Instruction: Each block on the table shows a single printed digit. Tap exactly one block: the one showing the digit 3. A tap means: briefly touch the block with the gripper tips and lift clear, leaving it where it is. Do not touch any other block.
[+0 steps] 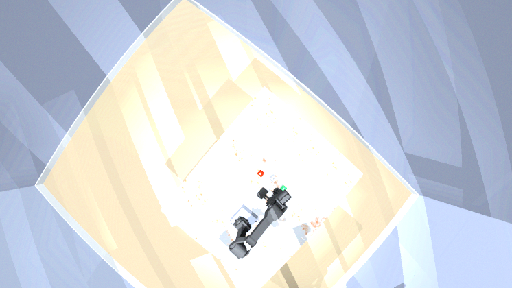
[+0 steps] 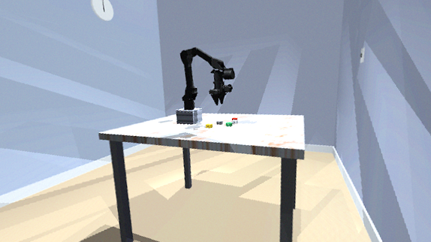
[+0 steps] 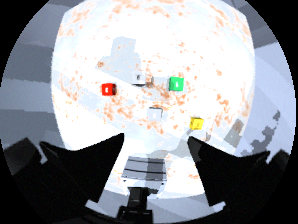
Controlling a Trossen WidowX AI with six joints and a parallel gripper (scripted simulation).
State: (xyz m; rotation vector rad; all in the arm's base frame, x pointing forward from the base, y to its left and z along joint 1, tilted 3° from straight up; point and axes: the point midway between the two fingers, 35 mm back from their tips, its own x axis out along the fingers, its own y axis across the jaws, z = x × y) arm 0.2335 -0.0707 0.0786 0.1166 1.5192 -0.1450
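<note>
My gripper tip is now 12 cm to the right of the red block, 12 cm above it and 8 cm short of it. Round my gripper tip: grey block 12 cm below; then green block 12 cm below, 7 cm ahead, 6 cm to the right; then white block 12 cm below, 9 cm ahead, 3 cm to the left.
</note>
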